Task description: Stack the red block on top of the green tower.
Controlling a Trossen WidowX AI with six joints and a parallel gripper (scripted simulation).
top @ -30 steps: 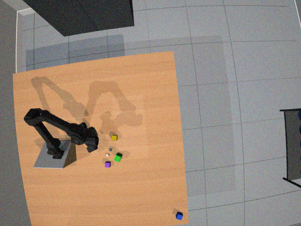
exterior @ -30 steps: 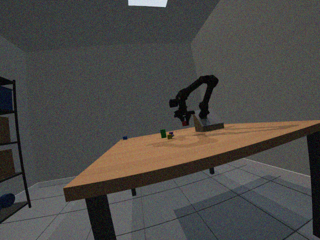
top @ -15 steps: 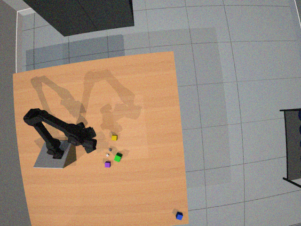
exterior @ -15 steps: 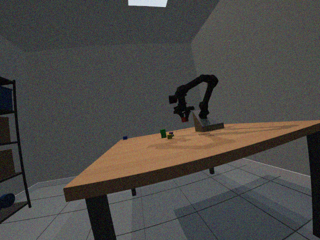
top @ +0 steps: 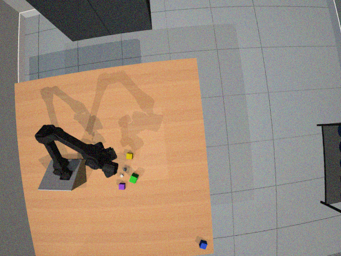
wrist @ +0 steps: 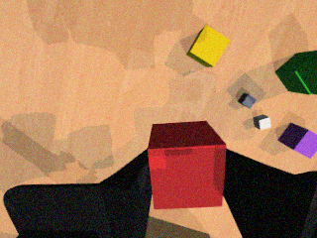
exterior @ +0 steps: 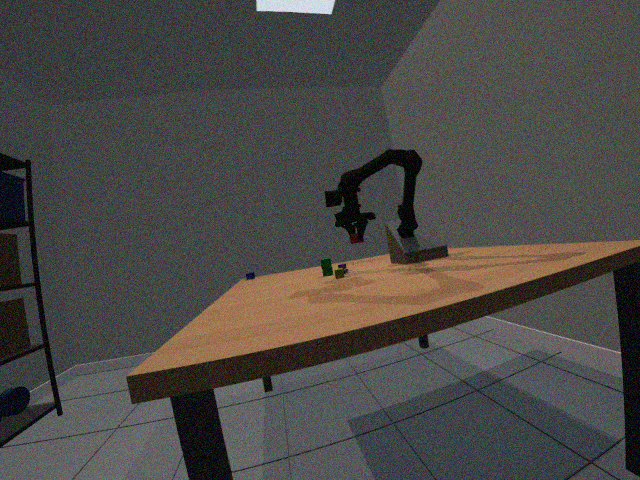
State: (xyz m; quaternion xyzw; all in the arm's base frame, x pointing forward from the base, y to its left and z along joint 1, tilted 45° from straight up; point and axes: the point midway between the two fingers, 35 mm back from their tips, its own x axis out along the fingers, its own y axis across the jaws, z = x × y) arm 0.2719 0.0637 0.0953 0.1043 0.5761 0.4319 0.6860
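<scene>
The purple block lies 40 mm ahead of my gripper tip, 200 mm to the right of it and 120 mm below it. Round my gripper tip: red block: 10 mm above; yellow block: 90 mm ahead, 120 mm below; blue block: 560 mm ahead, 590 mm to the right, 120 mm below.
</scene>
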